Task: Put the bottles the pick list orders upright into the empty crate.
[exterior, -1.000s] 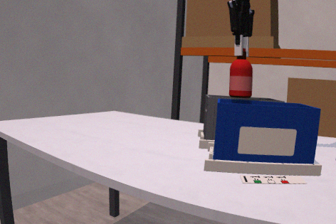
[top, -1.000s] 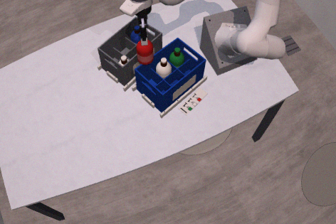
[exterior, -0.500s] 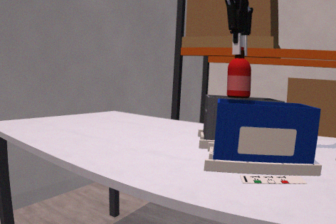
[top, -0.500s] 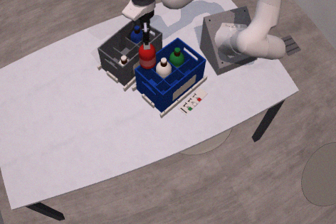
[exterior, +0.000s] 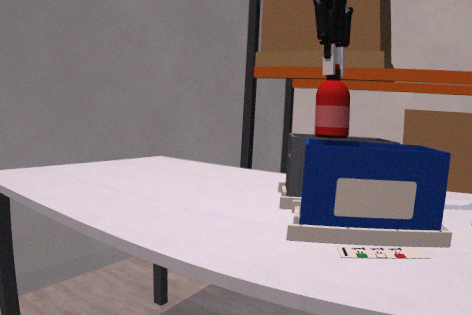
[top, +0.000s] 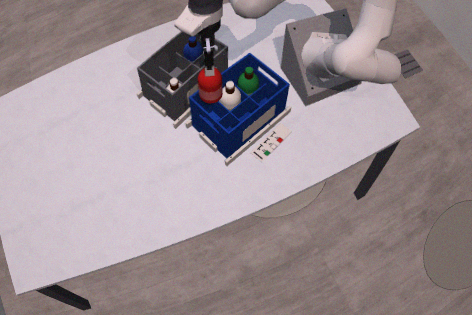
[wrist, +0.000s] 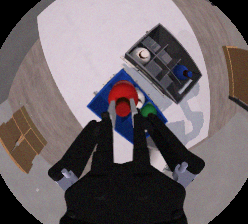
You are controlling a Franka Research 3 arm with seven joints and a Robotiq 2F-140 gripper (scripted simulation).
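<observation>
The red bottle is 80 mm below my hand. Round my hand: green bottle: 160 mm behind, 70 mm to the right, 260 mm below; grey crate: 40 mm ahead, 200 mm to the right, 260 mm below; blue crate: 100 mm behind, 10 mm to the left, 260 mm below.
</observation>
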